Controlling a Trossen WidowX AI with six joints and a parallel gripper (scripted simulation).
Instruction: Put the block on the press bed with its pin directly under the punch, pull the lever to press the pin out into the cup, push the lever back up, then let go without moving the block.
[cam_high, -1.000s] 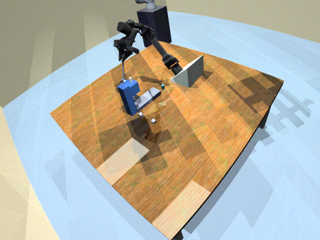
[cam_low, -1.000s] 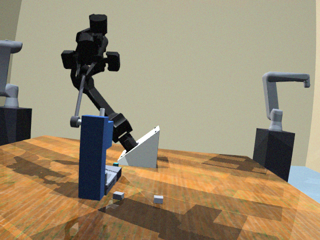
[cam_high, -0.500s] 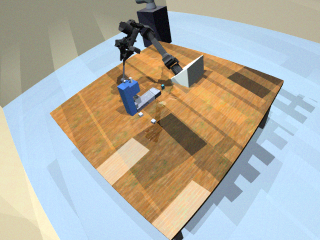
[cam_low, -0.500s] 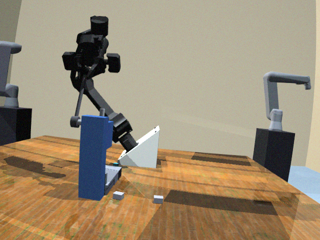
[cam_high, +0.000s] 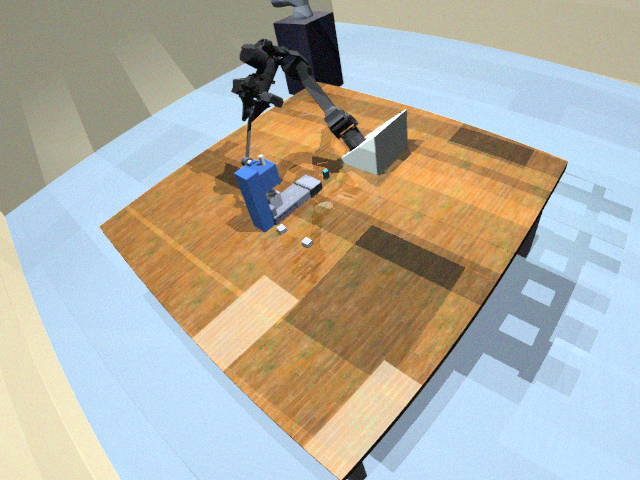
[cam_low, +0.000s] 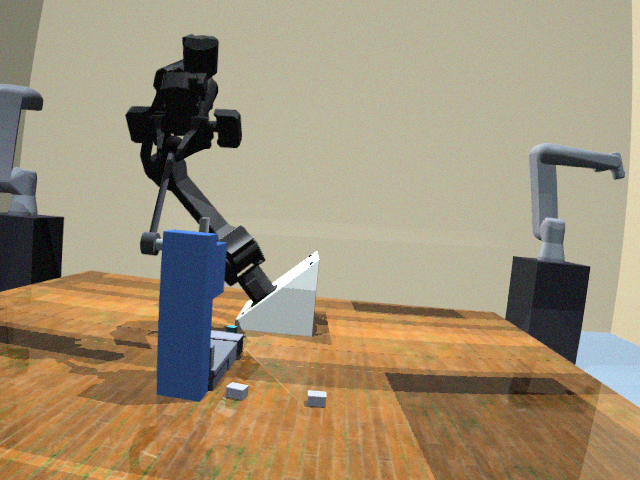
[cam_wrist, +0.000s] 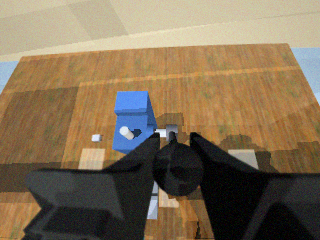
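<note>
Now: gripper tip 50 mm above the lever, 10 mm to the right of it and 10 mm short of it. Also, from my gripper tip: teal cube 300 mm below, 190 mm behind, 90 mm to the left; punch 170 mm below, 70 mm to the left, 40 mm ahead.
</note>
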